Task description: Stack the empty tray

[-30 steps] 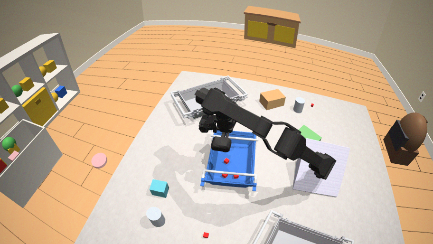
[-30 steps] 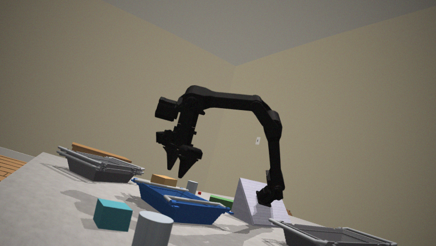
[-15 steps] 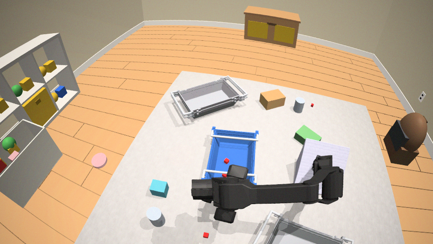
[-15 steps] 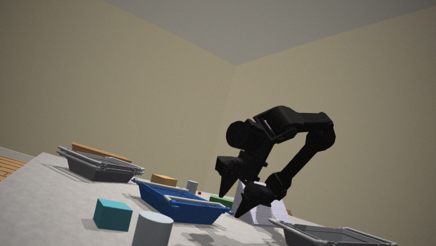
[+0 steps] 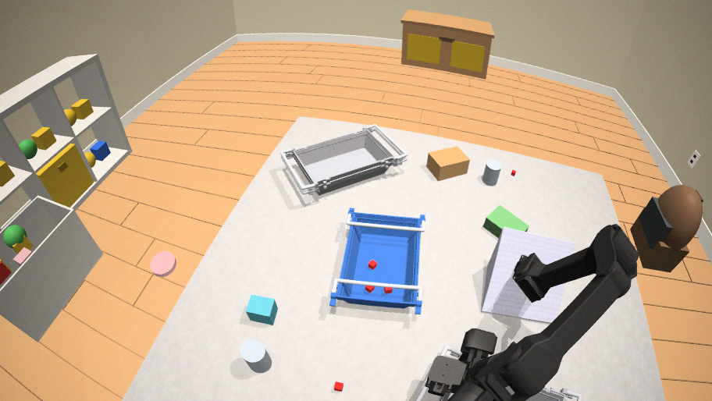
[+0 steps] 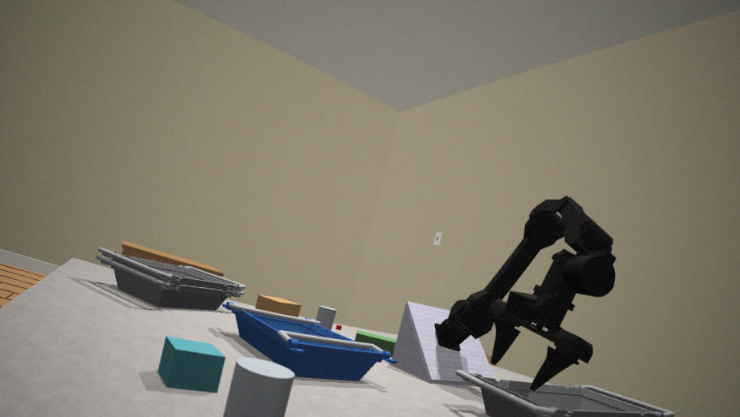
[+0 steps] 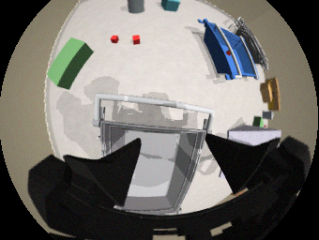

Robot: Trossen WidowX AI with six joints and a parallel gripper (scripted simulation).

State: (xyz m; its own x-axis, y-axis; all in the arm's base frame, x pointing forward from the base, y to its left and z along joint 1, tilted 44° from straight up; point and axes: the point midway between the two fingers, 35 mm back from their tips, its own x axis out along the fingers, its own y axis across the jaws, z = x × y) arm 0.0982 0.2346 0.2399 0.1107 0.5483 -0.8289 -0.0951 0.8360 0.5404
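The grey plastic tray lies 12 cm behind my gripper tip, 3 cm to the left of it and 3 cm below it. Round my gripper tip: orange box: 74 cm to the right, 20 cm ahead, 5 cm below; then teal cube: 46 cm ahead, 6 cm below, 2 cm to the right.
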